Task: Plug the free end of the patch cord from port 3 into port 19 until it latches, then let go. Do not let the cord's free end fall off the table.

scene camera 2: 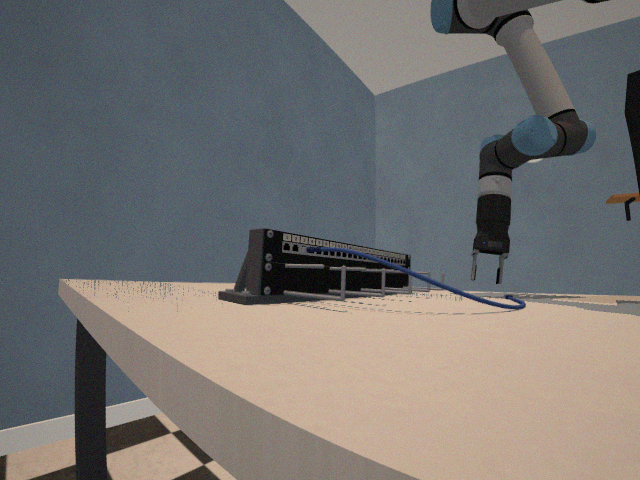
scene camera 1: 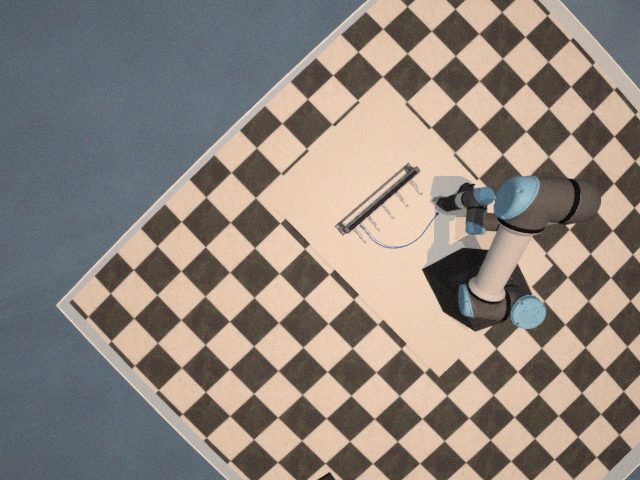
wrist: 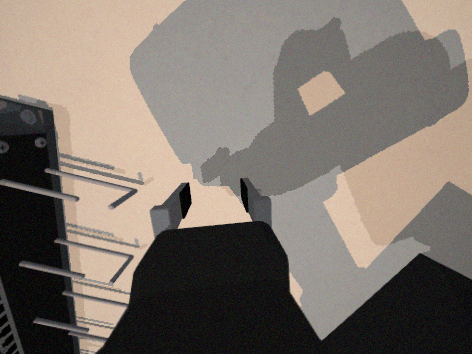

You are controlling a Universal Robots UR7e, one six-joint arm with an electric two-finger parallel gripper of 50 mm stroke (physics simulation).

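Observation:
The blue patch cord runs from the left end of the black patch panel, at about port 3, in an arc over the table. Its free end lies on the table close to the gripper's place in the overhead view; its plug is too small to make out there. My gripper is open and empty, pointing down above the table, apart from the cord. The cord does not show in the wrist view. Port 19 cannot be made out.
Thin metal cable guides stick out from the panel's front, left of the gripper in the wrist view. The black robot base stands on the table. The arm's shadow falls under the gripper.

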